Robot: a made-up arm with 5 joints. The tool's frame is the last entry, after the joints.
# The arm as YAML. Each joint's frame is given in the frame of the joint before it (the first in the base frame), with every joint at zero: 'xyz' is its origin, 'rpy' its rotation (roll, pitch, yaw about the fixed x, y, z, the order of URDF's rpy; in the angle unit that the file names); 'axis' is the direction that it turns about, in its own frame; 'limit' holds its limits. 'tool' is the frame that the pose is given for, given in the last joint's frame.
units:
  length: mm
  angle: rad
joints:
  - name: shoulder
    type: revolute
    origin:
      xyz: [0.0, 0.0, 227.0]
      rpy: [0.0, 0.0, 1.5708]
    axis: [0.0, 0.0, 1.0]
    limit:
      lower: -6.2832
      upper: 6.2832
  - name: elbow
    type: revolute
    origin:
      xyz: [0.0, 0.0, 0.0]
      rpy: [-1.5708, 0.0, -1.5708]
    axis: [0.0, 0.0, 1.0]
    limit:
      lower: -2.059
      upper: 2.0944
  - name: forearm
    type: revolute
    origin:
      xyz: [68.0, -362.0, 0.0]
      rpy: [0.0, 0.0, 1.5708]
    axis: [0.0, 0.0, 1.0]
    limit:
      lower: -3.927
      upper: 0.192
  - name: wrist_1
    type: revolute
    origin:
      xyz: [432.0, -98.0, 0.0]
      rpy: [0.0, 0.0, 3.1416]
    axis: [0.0, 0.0, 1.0]
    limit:
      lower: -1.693
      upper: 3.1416
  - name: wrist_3
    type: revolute
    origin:
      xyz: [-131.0, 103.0, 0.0]
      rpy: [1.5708, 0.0, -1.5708]
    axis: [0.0, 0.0, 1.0]
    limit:
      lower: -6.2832
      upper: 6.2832
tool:
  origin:
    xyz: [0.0, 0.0, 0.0]
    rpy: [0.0, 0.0, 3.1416]
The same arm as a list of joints. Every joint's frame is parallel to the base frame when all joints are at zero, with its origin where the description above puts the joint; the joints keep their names.
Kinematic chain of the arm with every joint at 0, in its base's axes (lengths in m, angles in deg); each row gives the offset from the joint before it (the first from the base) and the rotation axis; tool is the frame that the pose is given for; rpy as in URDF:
shoulder: xyz 0 0 0.227 axis +z
elbow: xyz 0 0 0 axis +y
forearm: xyz 0.068 0 0.362 axis +y
wrist_1: xyz 0.098 0 -0.432 axis +y
wrist_3: xyz 0.103 0 -0.131 axis -z
tool: xyz 0 0 0 rpy 180 0 0
Joint limits (deg, base to tool): -360..360 -117.97..120 -225..11 -97..180 -360..360

